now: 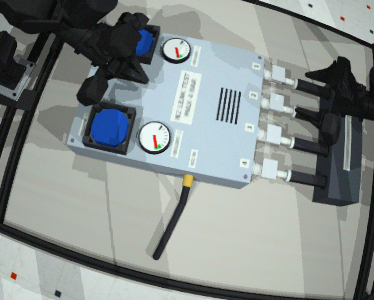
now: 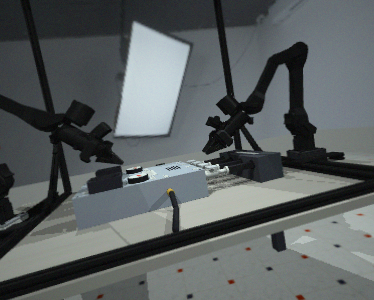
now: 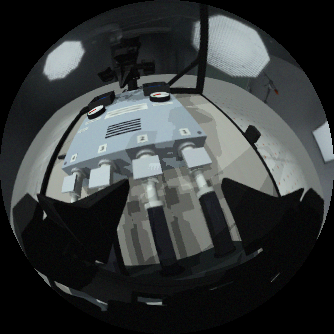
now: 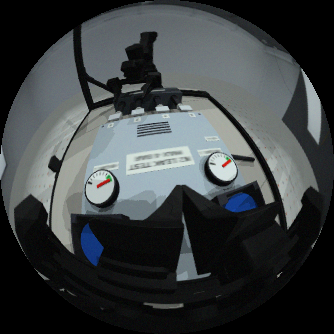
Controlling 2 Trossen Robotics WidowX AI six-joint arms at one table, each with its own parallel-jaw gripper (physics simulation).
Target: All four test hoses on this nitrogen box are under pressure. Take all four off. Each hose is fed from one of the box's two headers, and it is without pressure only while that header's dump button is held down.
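Places are measured from the left arm's base along level axes (x right, y ahead, z up), in metres.
Where they show: left gripper, fingertip midpoint: [image 1: 300,91] [image 2: 204,152] [image 3: 176,183] [image 4: 128,99]; right gripper, fingertip midpoint: [image 1: 147,82] [image 2: 123,163] [image 3: 121,87] [image 4: 179,188]; left arm's base, link origin: [image 2: 305,149]; right arm's base, link origin: [image 1: 11,75] [image 3: 132,88].
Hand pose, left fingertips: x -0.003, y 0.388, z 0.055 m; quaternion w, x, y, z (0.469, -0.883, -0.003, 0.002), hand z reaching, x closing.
Things, the pixels of their top centre, and the offset from my left fingertips. "spot": a spot on its surface instead.
- hose 1, surface spot: [image 3: 215,220] [image 1: 312,88] spot: dx +0.050, dy -0.034, dz -0.039 m
- hose 2, surface spot: [image 3: 162,235] spot: dx -0.013, dy -0.047, dz -0.039 m
- hose 3, surface spot: [image 1: 307,145] spot: dx -0.086, dy -0.062, dz -0.038 m
- hose 4, surface spot: [image 1: 307,178] spot: dx -0.151, dy -0.085, dz -0.038 m
- header 1 gauge, surface spot: [image 4: 101,187] [image 1: 174,50] spot: dx -0.037, dy +0.267, dz -0.008 m
- header 2 gauge, surface spot: [image 4: 221,168] [image 1: 152,133] spot: dx -0.211, dy +0.225, dz -0.008 m
- dark block, surface spot: [image 1: 337,185] spot: dx -0.140, dy -0.155, dz -0.023 m
- black inlet hose, surface spot: [image 1: 172,220] [image 2: 174,212] spot: dx -0.330, dy +0.127, dz -0.090 m
- yellow fitting, surface spot: [image 1: 187,181] [image 2: 170,189] spot: dx -0.254, dy +0.134, dz -0.054 m
The pale blue nitrogen box [image 1: 210,65] [image 2: 145,195] has hose 1 [image 1: 312,86] [image 3: 215,220], hose 2 [image 3: 162,235], hose 3 [image 1: 307,145] and hose 4 [image 1: 307,178] at its white square couplings, all in line with their ports. The header 1 gauge [image 1: 176,50] [image 4: 101,187] and header 2 gauge [image 1: 154,137] [image 4: 221,168] have needles at the green marks. My right gripper [image 1: 146,81] [image 2: 121,163] [image 4: 179,188] is shut and empty, above the box between the blue dump buttons [image 1: 109,127] [image 4: 92,245]. My left gripper [image 2: 204,151] [image 3: 176,183] is open above hoses 1 and 2, holding nothing.
A dark block [image 1: 337,185] [image 2: 267,167] stands behind the hose ends. A black inlet hose [image 1: 172,220] [image 2: 175,212] with a yellow fitting [image 1: 187,181] [image 2: 170,191] leaves the box's side. Raised black frames surround the buttons. Black rails edge the table.
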